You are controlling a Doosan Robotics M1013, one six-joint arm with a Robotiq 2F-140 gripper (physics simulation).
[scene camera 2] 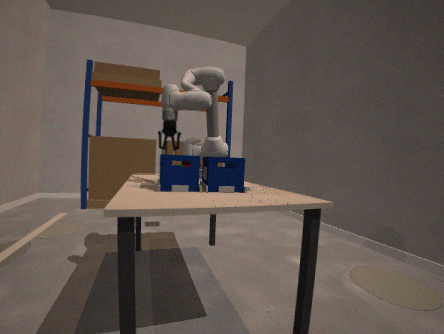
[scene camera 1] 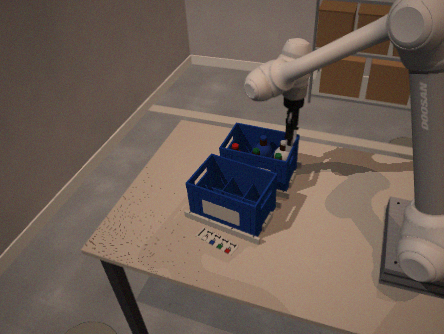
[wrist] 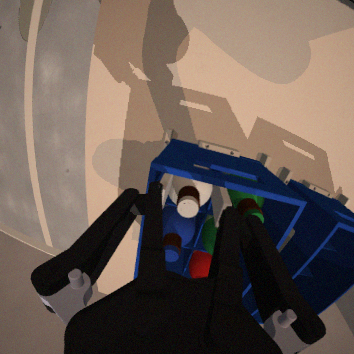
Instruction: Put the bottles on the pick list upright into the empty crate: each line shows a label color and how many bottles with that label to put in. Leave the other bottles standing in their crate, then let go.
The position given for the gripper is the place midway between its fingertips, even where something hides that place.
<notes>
In view: the gripper (wrist: 192, 180) and a blue bottle (wrist: 177, 230).
</notes>
